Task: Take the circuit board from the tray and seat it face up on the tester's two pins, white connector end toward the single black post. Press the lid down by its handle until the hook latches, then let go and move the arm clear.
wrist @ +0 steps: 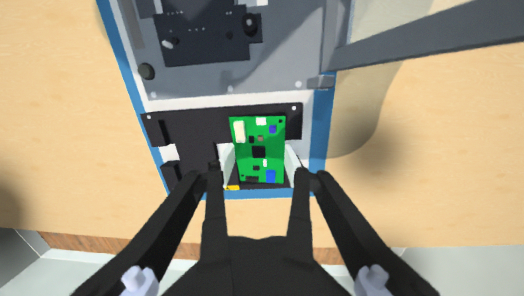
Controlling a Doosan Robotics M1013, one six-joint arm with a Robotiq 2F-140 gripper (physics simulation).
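Frame: origin at the arm's base, x right, y ahead, z up, level; centimetres.
Where they show: gripper, fingertip midpoint: (259,152).
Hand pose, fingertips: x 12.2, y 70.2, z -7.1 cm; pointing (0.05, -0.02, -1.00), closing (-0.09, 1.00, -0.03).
After its pixels a point has its place.
My gripper (259,152) @(z -7.1, x 12.2, y 70.2 cm) is shut on the green circuit board (272,150) @(z -6.4, x 11.3, y 72.0 cm), with a pale finger pad against each long side. The board is face up and seems slightly above the black tray (195,122) @(z -8.0, x 8.8, y 60.7 cm); the exact gap cannot be told. Its large cream connector (239,131) @(z -5.6, x 8.8, y 67.4 cm) and a small white one (261,121) @(z -5.6, x 7.2, y 70.1 cm) are at the end toward the tester. The tester's grey plate (275,75) @(z -3.8, x 2.2, y 71.0 cm) lies beyond the tray, with a black bed (207,52) @(z -2.9, x 0.9, y 64.7 cm) bearing small posts and a larger round black post (249,25) @(z -1.7, x -1.0, y 68.5 cm). The grey lid frame (430,37) @(z 5.8, x 1.2, y 75.8 cm) stands open at the right. Its handle cannot be made out.
A blue border (320,125) @(z -9.6, x 7.8, y 79.1 cm) runs around the tester and tray. A grey block (321,81) @(z -0.2, x 2.5, y 74.4 cm) juts out at the tester's right near corner. A dark round knob (146,71) @(z -3.3, x 2.9, y 58.4 cm) stands at its left. The wooden table (75,150) @(z -9.8, x 16.4, y 36.8 cm) surrounds the station, with its front edge (90,241) behind the gripper arms.
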